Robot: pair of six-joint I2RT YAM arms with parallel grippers.
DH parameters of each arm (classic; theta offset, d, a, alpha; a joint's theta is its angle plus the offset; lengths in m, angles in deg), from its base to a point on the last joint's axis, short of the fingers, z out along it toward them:
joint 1: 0 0.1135 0.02 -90
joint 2: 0 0 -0.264 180
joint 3: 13.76 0 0.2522 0
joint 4: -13.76 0 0.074 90
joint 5: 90 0 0 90
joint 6: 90 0.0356 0 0
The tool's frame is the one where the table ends.
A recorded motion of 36 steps. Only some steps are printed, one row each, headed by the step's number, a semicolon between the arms.
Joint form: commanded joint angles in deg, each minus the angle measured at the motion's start. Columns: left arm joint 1, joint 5, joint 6, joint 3, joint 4, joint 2; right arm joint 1, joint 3, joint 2, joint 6, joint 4, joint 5.
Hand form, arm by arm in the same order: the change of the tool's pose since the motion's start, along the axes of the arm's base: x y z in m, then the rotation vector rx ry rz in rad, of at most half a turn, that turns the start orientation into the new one. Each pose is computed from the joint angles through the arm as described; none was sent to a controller.
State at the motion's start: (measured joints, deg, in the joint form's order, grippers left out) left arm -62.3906 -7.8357 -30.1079 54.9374 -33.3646 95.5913; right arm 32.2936 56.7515 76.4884 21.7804 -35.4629 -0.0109
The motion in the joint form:
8: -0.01 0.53 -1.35 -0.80 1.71 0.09; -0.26 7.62 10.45 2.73 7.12 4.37
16: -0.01 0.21 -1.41 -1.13 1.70 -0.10; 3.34 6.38 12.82 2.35 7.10 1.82
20: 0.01 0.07 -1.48 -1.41 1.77 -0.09; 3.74 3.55 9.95 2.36 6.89 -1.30
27: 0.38 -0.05 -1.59 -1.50 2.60 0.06; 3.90 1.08 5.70 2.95 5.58 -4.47
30: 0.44 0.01 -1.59 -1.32 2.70 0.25; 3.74 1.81 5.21 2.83 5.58 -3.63
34: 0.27 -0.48 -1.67 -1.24 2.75 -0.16; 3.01 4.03 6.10 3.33 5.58 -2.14
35: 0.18 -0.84 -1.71 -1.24 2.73 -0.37; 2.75 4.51 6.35 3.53 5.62 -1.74
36: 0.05 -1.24 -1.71 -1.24 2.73 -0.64; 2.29 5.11 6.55 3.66 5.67 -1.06
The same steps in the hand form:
8: -0.0003 -0.0003 -0.0031 -0.0226 0.0056 0.0196; 0.0466 0.0245 -0.0004 0.0134 -0.0821 -0.0885
16: -0.0008 0.0011 -0.0036 -0.0181 0.0022 0.0222; 0.0365 0.0443 -0.0199 0.0048 -0.0114 0.0065
20: -0.0010 0.0020 -0.0049 -0.0139 0.0021 0.0244; 0.0232 0.0398 -0.0205 0.0395 0.0170 0.0446
27: 0.0013 0.0019 -0.0055 -0.0227 -0.0041 0.0332; 0.0076 0.0319 -0.0141 0.0855 0.0404 0.0711
30: 0.0020 0.0011 -0.0056 -0.0245 -0.0039 0.0340; 0.0089 0.0311 -0.0078 0.0869 0.0149 0.0624
34: 0.0016 0.0007 -0.0032 -0.0296 -0.0152 0.0348; 0.0173 0.0314 0.0001 0.0872 -0.0140 0.0281
35: 0.0012 0.0008 -0.0021 -0.0300 -0.0219 0.0357; 0.0196 0.0310 0.0015 0.0869 -0.0202 0.0167
36: 0.0008 0.0007 -0.0008 -0.0312 -0.0299 0.0354; 0.0228 0.0297 0.0039 0.0847 -0.0318 0.0000

